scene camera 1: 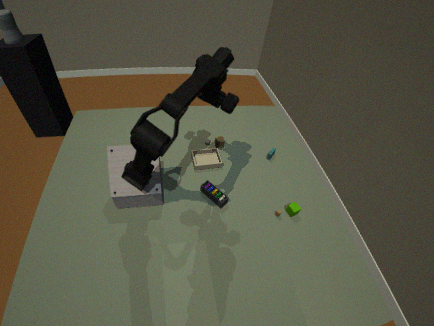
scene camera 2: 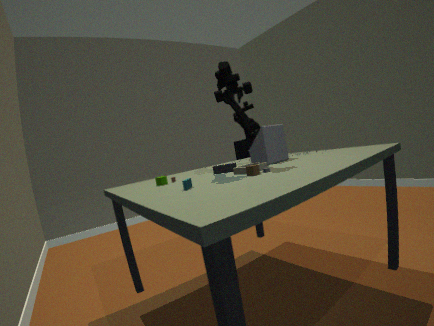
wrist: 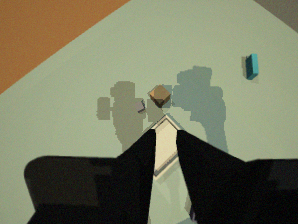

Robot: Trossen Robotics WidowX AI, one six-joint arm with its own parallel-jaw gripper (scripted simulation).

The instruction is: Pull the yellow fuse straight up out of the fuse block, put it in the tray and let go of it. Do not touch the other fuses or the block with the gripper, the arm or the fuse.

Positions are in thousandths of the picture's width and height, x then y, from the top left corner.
Observation:
In view: the gripper (wrist: 555,605) and a tray (wrist: 559,699).

